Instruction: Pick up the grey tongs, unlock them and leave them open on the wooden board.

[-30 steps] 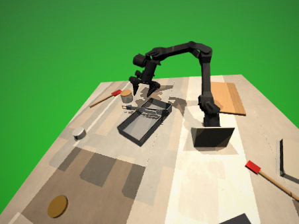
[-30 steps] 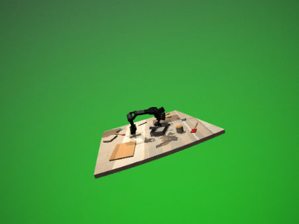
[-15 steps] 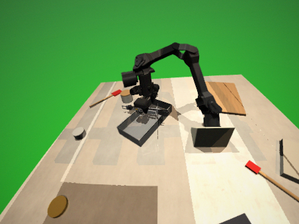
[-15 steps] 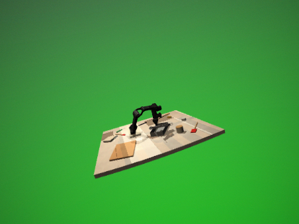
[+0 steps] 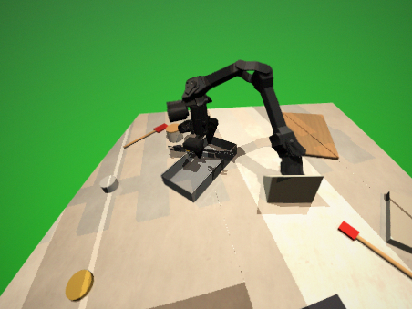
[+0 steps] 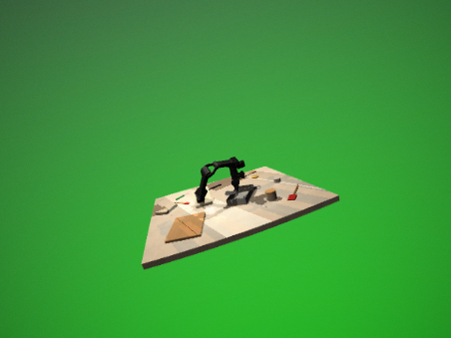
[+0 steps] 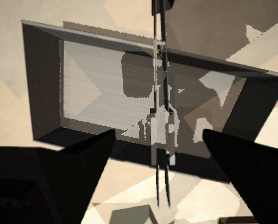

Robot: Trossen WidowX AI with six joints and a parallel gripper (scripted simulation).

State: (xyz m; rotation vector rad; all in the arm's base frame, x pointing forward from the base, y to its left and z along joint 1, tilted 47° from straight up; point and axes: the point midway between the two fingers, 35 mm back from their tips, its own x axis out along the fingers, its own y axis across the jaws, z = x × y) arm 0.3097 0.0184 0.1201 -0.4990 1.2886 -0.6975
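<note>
My gripper tip is now 6 cm above the roasting tin, 2 cm to the right of it and 1 cm short of it. From my gripper tip the other things lie so: wooden board 43 cm behind, 27 cm to the right, 8 cm below; then white puck 38 cm ahead, 17 cm to the left, 7 cm below; then red-headed spatula 38 cm ahead, 22 cm to the right, 8 cm below.
</note>
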